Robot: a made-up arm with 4 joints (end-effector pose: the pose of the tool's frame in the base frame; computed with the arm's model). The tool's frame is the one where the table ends. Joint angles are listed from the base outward.
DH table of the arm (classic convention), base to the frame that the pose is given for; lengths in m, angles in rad. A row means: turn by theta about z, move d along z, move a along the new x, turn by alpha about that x. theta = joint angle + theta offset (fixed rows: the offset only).
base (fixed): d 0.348  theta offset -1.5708  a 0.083  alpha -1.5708
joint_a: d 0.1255  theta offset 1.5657  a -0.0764  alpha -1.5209
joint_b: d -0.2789  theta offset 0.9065  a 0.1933  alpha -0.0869
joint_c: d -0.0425  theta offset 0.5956  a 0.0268  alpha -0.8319
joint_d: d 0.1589  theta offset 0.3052  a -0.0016  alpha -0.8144
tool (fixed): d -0.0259  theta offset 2.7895  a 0  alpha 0
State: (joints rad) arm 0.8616 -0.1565 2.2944 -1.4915
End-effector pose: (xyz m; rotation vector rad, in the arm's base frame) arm 0.0718 -0.1448 0.1213 -0.1224 1.1820 -0.2612
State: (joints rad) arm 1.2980 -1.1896 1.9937 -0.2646
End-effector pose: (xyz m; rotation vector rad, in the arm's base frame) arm 0.2055 -0.1164 0.1378 1.1271 0.8457 0.2241
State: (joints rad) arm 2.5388 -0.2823 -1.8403 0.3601
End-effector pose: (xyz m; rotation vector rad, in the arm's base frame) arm -0.0571 0.1782 0.3635 1.6809 -0.6575 -1.9835
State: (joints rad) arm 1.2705 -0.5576 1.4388 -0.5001
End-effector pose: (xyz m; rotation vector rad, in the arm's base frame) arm 0.0955 -0.1230 0.1404 1.1039 0.8627 0.0323
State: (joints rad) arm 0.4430 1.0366 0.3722 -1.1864
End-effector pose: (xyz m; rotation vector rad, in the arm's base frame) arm 0.0281 -0.3602 0.4220 0.0274 0.8540 -0.7486
